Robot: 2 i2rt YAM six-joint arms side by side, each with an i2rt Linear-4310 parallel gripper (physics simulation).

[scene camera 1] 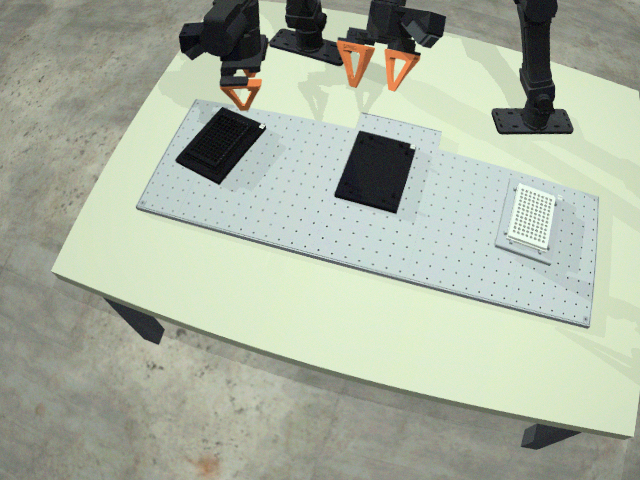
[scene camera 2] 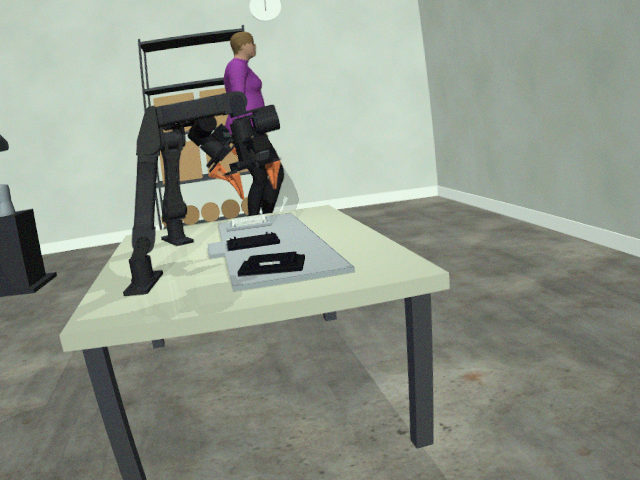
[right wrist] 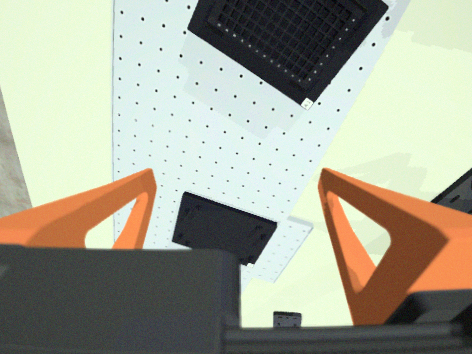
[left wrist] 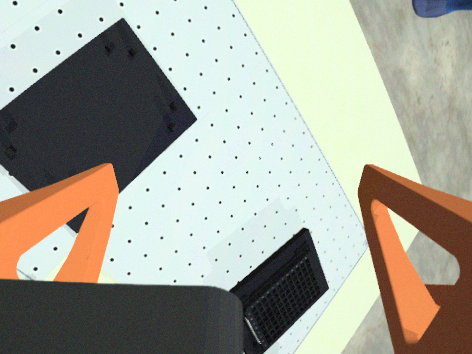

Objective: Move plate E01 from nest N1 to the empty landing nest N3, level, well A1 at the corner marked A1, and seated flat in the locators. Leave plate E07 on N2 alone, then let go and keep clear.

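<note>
A black gridded plate [scene camera 1: 219,135] [left wrist: 287,302] [right wrist: 290,35] lies on a black nest at scene camera 1's left, with a white corner tag [scene camera 1: 262,126] [right wrist: 307,103]. A bare black nest [scene camera 1: 377,170] [scene camera 2: 253,241] [left wrist: 95,110] [right wrist: 225,220] is in the middle. A white well plate [scene camera 1: 532,217] [scene camera 2: 249,221] lies on a grey nest [scene camera 1: 502,242] at the right. Plate and nest numbers are not readable. My left gripper [scene camera 1: 374,87] [left wrist: 237,177] is open and empty, above the table behind the middle nest. My right gripper [scene camera 1: 246,93] [scene camera 2: 258,193] [right wrist: 237,177] is open and empty, raised near the black plate's back edge.
The nests stand on a grey perforated board [scene camera 1: 310,206] on a pale green table [scene camera 1: 258,294]. Arm bases [scene camera 1: 532,121] [scene camera 1: 310,46] stand behind it. A person in purple [scene camera 2: 237,77] is beyond the table, near a shelf rack [scene camera 2: 191,39].
</note>
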